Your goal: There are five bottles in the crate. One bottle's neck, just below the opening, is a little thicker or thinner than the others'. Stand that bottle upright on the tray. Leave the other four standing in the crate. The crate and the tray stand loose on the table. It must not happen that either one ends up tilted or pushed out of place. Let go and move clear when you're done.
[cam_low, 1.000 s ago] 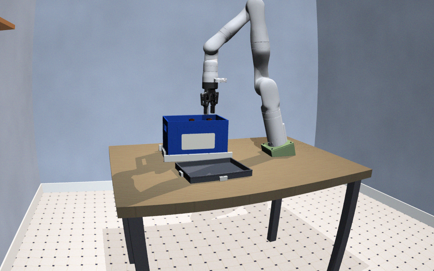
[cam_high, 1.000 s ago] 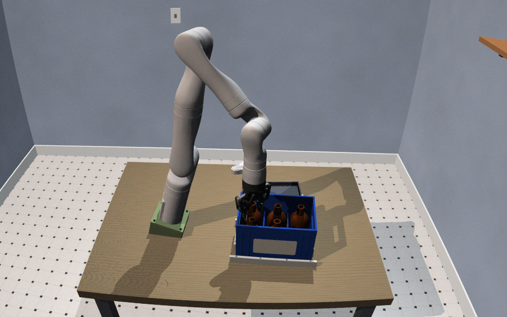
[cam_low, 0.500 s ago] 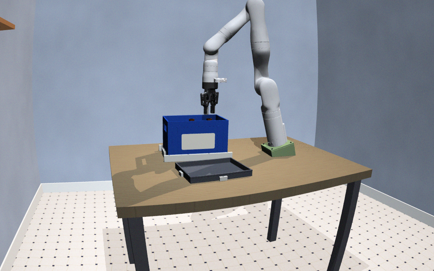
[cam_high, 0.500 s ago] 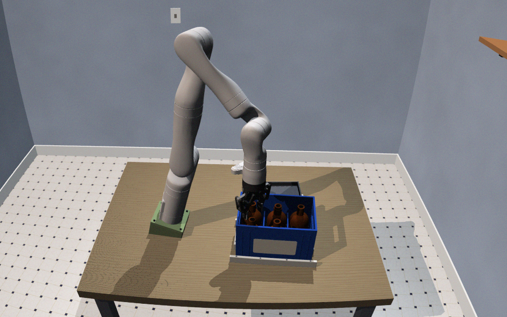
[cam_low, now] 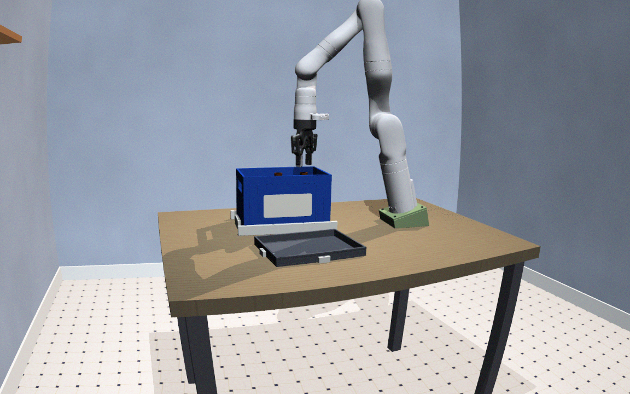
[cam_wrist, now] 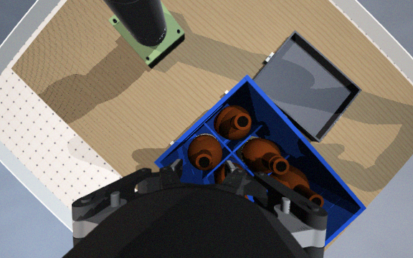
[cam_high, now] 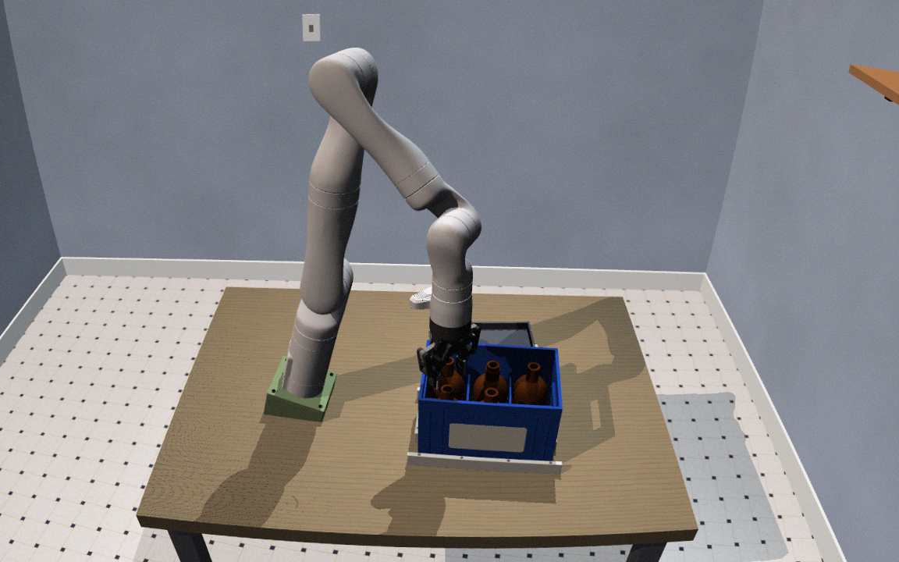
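My gripper is now 12 cm above the blue crate, 9 cm short of it and 3 cm to the right of it. Round my hand: dark grey tray (30 cm to the left, 19 cm below, 12 cm ahead).
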